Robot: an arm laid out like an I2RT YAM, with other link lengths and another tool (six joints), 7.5 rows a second.
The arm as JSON. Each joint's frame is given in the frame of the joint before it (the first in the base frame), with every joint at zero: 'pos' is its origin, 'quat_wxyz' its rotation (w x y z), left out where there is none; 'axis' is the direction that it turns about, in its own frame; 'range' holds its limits. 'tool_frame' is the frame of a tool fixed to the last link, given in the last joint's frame.
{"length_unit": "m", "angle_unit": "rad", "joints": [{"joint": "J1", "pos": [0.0, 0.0, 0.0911], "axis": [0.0, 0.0, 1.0], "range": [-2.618, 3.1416]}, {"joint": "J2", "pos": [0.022, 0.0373, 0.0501], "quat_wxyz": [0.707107, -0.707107, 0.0, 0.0], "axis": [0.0, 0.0, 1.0], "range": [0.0, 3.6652]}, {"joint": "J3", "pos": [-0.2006, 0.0, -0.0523], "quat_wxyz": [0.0, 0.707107, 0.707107, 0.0], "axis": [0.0, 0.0, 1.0], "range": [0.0, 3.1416]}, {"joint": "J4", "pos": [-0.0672, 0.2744, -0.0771], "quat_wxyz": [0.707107, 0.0, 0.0, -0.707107], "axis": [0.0, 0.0, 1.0], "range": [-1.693, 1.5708]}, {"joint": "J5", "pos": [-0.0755, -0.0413, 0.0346], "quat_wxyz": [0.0, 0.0, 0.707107, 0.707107], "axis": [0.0, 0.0, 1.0], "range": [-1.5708, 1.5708]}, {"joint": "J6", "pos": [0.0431, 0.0, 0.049], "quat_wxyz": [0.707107, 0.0, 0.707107, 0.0], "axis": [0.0, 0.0, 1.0], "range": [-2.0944, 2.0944]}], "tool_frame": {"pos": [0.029, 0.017, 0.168], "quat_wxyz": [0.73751, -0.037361, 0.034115, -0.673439]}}
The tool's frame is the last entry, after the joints.
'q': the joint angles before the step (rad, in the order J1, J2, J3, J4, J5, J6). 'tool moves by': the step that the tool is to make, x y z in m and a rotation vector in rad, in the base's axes. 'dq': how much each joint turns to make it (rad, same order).
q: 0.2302, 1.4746, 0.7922, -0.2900, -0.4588, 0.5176
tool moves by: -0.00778, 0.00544, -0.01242, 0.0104, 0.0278, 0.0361
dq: -0.0001, 0.0372, -0.0017, 0.0033, -0.0336, -0.0239
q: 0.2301, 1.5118, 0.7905, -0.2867, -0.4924, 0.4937
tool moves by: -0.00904, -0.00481, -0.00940, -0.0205, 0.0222, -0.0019
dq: 0.0000, -0.0079, -0.0244, -0.0130, 0.0137, -0.0069
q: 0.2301, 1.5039, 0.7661, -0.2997, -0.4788, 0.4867
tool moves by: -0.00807, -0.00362, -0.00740, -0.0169, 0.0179, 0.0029
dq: 0.0001, -0.0071, -0.0199, -0.0129, 0.0093, -0.0096
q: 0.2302, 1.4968, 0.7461, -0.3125, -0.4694, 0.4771
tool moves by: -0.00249, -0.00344, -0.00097, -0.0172, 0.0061, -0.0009
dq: -0.0003, -0.0082, -0.0013, -0.0203, 0.0137, -0.0077
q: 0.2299, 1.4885, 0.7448, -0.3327, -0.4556, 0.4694
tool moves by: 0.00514, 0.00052, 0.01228, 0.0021, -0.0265, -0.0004
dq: 0.0002, -0.0302, 0.0073, -0.0119, 0.0038, -0.0016
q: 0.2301, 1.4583, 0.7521, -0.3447, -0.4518, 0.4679
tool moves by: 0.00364, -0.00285, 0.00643, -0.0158, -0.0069, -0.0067
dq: 0.0000, -0.0087, 0.0201, -0.0269, 0.0181, -0.0029
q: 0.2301, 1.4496, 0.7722, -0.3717, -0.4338, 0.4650
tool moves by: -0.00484, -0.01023, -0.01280, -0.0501, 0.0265, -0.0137
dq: 0.0000, 0.0195, -0.0011, -0.0203, 0.0441, -0.0093
